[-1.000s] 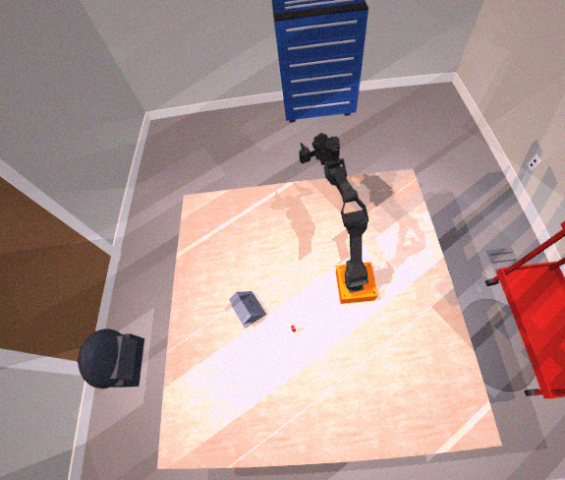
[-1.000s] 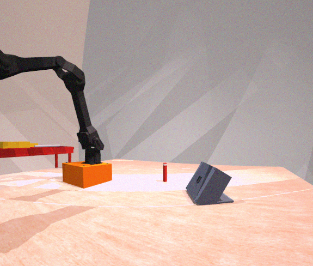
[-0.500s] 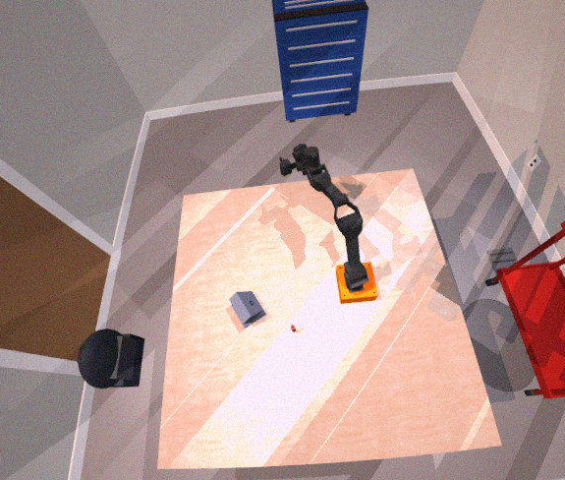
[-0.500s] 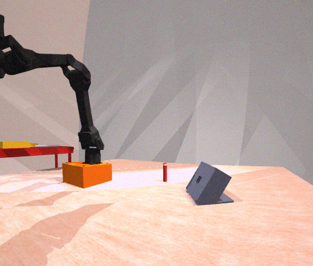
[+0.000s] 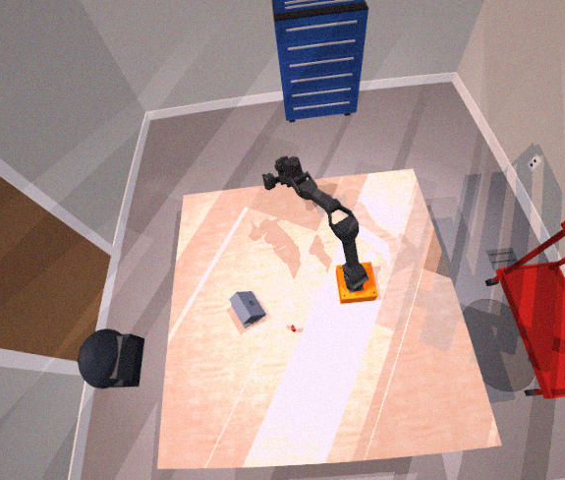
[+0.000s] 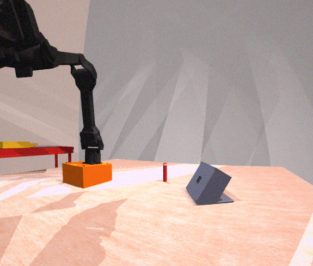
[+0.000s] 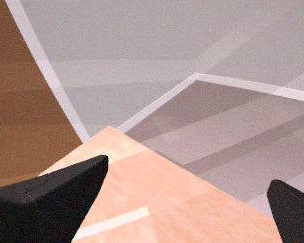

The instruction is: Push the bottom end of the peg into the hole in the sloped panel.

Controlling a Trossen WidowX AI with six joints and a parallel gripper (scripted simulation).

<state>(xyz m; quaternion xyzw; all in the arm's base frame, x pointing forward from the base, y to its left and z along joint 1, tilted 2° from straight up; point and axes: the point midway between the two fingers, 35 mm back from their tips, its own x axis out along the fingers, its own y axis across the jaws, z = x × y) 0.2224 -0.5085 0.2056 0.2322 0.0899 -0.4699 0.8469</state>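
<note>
My gripper tip is now 64 cm to the right of the red square-sided peg, 23 cm above it and 5 cm short of it. From my gripper tip the other things lie so: grey sloped panel 51 cm to the left, 25 cm below, 23 cm ahead.
</note>
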